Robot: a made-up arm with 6 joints. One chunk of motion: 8 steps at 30 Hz.
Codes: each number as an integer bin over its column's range. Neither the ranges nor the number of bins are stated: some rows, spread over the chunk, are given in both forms.
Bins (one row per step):
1: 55 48 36 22 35 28
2: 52 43 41 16 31 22
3: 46 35 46 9 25 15
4: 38 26 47 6 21 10
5: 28 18 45 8 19 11
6: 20 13 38 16 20 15
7: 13 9 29 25 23 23
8: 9 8 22 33 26 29
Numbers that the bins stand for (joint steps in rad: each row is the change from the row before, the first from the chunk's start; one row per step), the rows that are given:
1: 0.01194 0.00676 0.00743 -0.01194 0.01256 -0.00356
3: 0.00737 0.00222 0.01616 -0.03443 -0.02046 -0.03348
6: -0.00584 -0.00546 0.00917 -0.02232 -0.03697 -0.03348
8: -0.01143 -0.00721 -0.00479 0.00710 -0.01716 -0.00125
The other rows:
2: 0.01041 0.00502 0.01179 -0.02232 -0.00065 -0.01737
4: 0.00330 -0.00092 0.01703 -0.03962 -0.03367 -0.04498
5: -0.00178 -0.00371 0.01529 -0.03616 -0.04027 -0.04268
7: -0.00940 -0.00686 0.00132 -0.00675 -0.02706 -0.01506

